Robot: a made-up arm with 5 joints.
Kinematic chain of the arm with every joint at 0, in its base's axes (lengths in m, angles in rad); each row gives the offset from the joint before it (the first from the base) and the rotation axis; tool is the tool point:
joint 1: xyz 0 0 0.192 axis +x
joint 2: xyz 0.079 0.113 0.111 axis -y
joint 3: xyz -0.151 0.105 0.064 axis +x
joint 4: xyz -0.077 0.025 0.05 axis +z
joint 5: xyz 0 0.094 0.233 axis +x
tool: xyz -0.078 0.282 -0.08
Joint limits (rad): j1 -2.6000..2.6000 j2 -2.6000..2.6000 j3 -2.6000..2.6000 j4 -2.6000..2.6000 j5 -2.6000..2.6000
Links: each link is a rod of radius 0.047 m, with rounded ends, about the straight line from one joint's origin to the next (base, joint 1, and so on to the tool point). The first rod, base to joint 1, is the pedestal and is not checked.
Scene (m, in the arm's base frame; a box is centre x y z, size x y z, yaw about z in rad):
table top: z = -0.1
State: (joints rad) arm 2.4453 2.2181 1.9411 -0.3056 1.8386
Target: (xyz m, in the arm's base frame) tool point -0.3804 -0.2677 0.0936
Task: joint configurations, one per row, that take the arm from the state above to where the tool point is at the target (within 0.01 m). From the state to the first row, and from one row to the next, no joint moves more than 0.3 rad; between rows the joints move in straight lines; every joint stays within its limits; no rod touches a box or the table.
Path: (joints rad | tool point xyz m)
1: 2.3663 1.9612 1.7500 -0.3639 1.6355 | 0.0268 0.3930 0.0533
2: 2.2873 1.7043 1.5589 -0.4222 1.4324 | -0.2109 0.3240 0.0363
3: 2.2082 1.4474 1.3678 -0.4805 1.2292 | -0.3973 0.1443 0.0080
4: 1.9901 1.3793 1.3218 -0.6321 1.1044 | -0.4190 -0.0022 -0.0169
5: 1.7720 1.3112 1.2758 -0.7837 0.9795 | -0.4129 -0.1478 0.0134
6: 1.5538 1.2432 1.2298 -0.9353 0.8546 | -0.3804 -0.2677 0.0936

